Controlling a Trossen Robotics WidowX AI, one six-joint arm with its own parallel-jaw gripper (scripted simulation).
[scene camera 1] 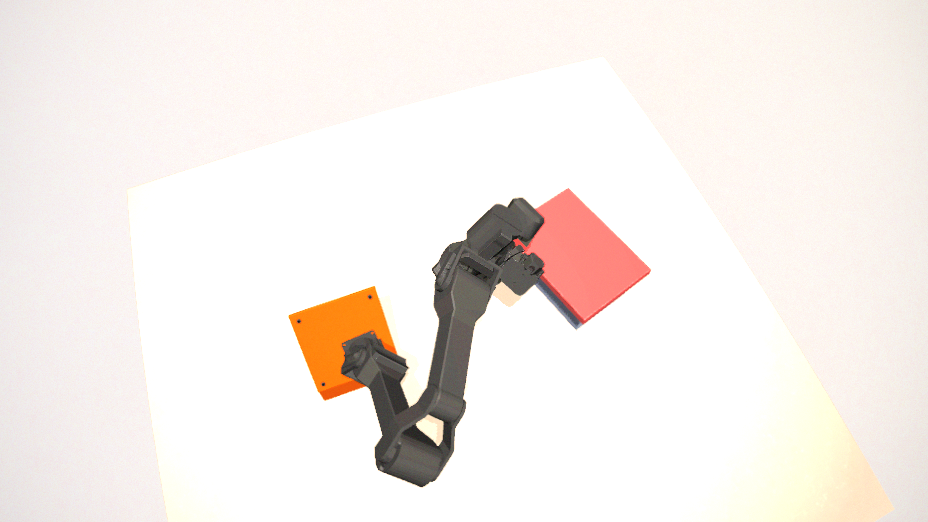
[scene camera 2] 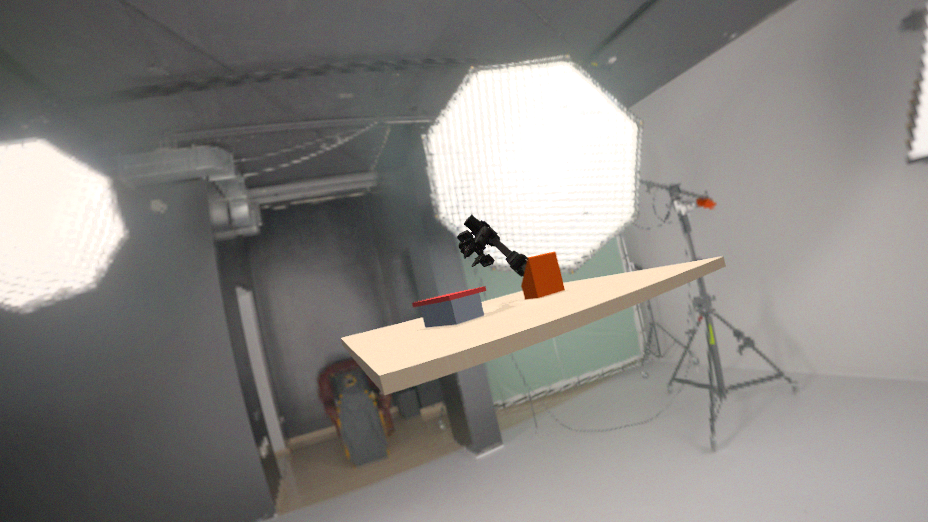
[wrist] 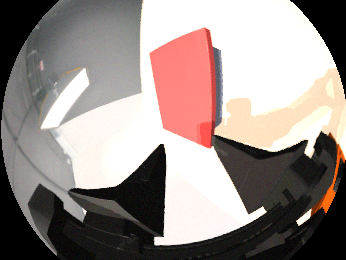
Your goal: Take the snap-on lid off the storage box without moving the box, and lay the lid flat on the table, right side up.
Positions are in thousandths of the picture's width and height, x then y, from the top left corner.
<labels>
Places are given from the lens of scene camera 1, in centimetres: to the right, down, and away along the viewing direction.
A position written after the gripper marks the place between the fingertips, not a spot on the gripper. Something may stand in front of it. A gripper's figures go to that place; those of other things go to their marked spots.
gripper (scene camera 1: 565, 466): 11, -3, 110
lid (scene camera 1: 633, 511): 24, 1, 120
</labels>
